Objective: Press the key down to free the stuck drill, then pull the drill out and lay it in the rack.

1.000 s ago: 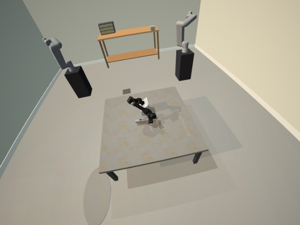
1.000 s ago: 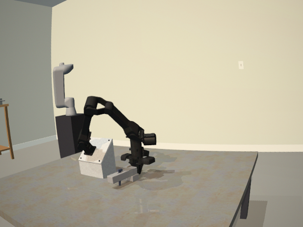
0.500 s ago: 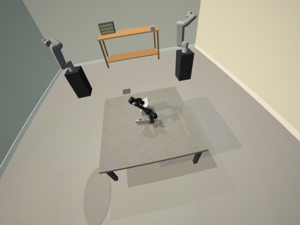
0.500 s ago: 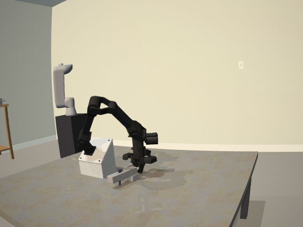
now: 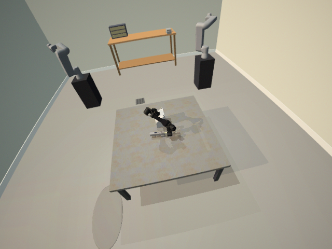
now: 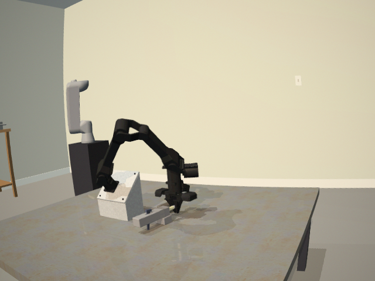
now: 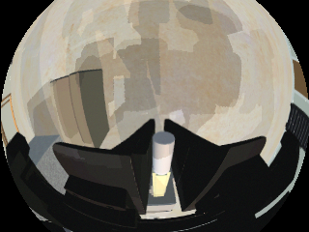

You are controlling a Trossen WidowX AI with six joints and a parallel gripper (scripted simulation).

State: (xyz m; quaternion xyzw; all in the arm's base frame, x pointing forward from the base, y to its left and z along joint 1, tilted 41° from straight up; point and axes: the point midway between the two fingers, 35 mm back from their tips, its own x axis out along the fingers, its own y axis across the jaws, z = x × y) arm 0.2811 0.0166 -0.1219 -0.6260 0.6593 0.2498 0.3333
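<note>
My gripper tip is now 5 cm to the left of the drill, 3 cm below it and 1 cm past it. The rest, counted from my gripper tip: grey block: 15 cm to the right, 3 cm above, 2 cm behind; then dark blue key: 18 cm to the right, 4 cm above, 2 cm behind.
</note>
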